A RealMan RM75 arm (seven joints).
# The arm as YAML. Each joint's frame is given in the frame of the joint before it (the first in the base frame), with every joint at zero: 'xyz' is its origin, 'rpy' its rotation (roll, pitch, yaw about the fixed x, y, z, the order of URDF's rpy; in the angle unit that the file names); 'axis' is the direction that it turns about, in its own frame. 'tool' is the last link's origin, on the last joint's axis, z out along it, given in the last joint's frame.
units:
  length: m
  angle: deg
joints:
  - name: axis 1
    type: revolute
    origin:
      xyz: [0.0, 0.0, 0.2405]
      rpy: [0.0, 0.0, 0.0]
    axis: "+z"
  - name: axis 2
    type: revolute
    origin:
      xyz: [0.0, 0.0, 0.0]
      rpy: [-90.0, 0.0, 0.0]
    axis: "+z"
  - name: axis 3
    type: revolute
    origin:
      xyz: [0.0, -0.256, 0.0]
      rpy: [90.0, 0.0, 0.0]
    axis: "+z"
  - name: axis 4
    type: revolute
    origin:
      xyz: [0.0, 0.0, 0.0]
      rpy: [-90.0, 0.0, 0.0]
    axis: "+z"
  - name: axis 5
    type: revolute
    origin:
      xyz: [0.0, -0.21, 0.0]
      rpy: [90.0, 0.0, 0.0]
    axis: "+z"
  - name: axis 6
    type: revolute
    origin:
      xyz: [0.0, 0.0, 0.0]
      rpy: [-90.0, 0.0, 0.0]
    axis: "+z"
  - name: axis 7
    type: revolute
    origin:
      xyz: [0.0, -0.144, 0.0]
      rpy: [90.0, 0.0, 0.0]
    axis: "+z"
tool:
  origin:
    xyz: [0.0, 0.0, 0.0]
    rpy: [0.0, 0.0, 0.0]
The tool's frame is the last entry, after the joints.
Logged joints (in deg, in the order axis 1, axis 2, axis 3, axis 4, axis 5, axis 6, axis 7), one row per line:
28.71 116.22 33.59 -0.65 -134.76 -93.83 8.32
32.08 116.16 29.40 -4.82 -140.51 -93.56 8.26
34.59 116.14 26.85 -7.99 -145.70 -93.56 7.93
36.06 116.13 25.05 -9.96 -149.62 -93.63 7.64
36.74 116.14 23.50 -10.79 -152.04 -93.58 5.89
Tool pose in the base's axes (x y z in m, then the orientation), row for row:
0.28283 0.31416 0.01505 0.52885 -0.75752 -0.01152 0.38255
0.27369 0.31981 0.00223 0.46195 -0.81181 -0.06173 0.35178
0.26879 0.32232 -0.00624 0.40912 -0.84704 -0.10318 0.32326
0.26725 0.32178 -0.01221 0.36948 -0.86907 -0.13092 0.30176
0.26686 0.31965 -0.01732 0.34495 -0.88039 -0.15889 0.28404
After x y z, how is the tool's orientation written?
As a quaternion, w x y z.
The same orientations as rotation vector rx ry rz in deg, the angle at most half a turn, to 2 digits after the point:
-103.66 -1.58 52.35
-114.39 -8.70 49.57
-122.26 -14.89 46.66
-127.79 -19.25 44.37
-130.98 -23.64 42.26

